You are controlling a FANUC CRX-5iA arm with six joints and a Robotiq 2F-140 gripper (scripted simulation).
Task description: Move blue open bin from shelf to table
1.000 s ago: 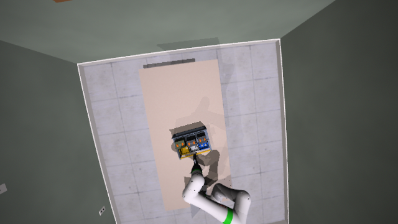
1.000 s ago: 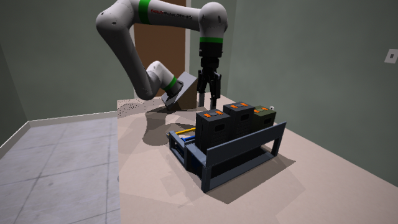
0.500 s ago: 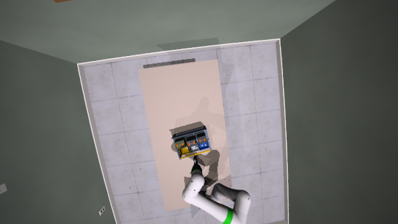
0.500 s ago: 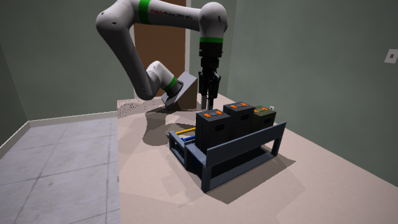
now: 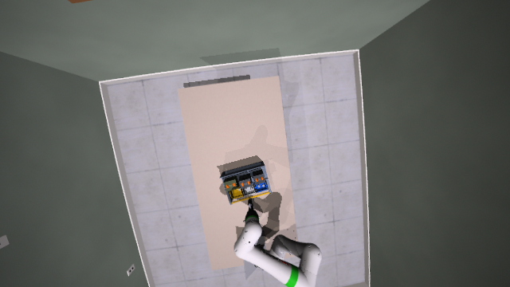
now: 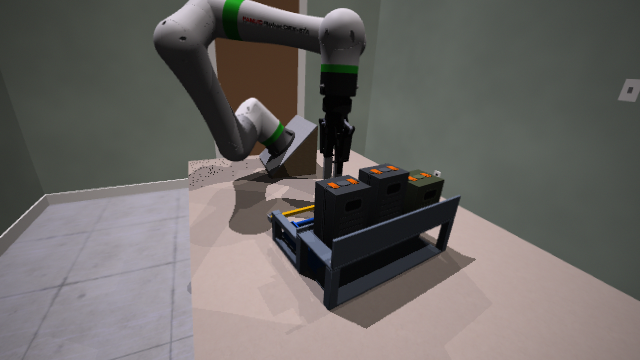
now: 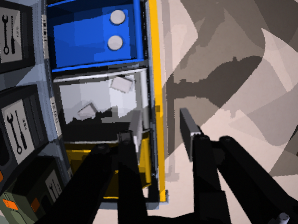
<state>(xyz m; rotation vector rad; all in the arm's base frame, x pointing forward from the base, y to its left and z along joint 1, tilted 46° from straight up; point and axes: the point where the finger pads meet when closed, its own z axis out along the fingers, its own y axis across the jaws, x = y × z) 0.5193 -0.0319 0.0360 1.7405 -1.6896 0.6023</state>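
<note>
Now: hand 100 mm above the yellow rail. Round my hand: grey bin (100 mm ahead, 10 mm to the left, 120 mm below); yellow bin (100 mm ahead, 120 mm to the left, 120 mm below); blue open bin (110 mm ahead, 100 mm to the right, 120 mm below).
</note>
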